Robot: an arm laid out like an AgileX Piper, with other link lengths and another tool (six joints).
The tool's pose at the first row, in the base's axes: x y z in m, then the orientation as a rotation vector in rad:
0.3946, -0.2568, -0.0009, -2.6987, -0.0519, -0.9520
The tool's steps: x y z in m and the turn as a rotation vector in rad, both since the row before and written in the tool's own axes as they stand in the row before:
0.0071, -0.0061, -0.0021, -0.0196, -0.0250, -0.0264
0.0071, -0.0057, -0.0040, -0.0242, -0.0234, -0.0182
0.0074, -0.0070, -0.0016, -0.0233, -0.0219, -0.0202
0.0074, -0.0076, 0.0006, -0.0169, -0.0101, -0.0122
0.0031, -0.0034, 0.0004, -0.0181, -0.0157, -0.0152
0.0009, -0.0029, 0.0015, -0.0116, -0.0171, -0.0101
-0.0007, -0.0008, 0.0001, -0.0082, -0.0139, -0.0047
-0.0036, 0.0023, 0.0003, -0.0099, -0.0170, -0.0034
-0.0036, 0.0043, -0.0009, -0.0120, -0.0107, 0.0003
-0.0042, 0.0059, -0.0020, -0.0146, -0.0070, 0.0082
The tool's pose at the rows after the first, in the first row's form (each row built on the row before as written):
0.3981, -0.2519, 0.0066, -2.7345, -0.0839, -0.9311
0.4006, -0.2476, 0.0152, -2.7717, -0.1026, -0.9109
0.4047, -0.2412, 0.0222, -2.8075, -0.1246, -0.8924
0.4100, -0.2335, 0.0272, -2.8301, -0.1364, -0.8862
0.4123, -0.2300, 0.0291, -2.8570, -0.1529, -0.8729
0.4135, -0.2268, 0.0287, -2.8775, -0.1649, -0.8542
0.4129, -0.2260, 0.0283, -2.8924, -0.1701, -0.8378
0.4104, -0.2285, 0.0259, -2.9100, -0.1731, -0.8171
0.4075, -0.2332, 0.0244, -2.9260, -0.1693, -0.8055
0.4037, -0.2396, 0.0235, -2.9415, -0.1525, -0.7988

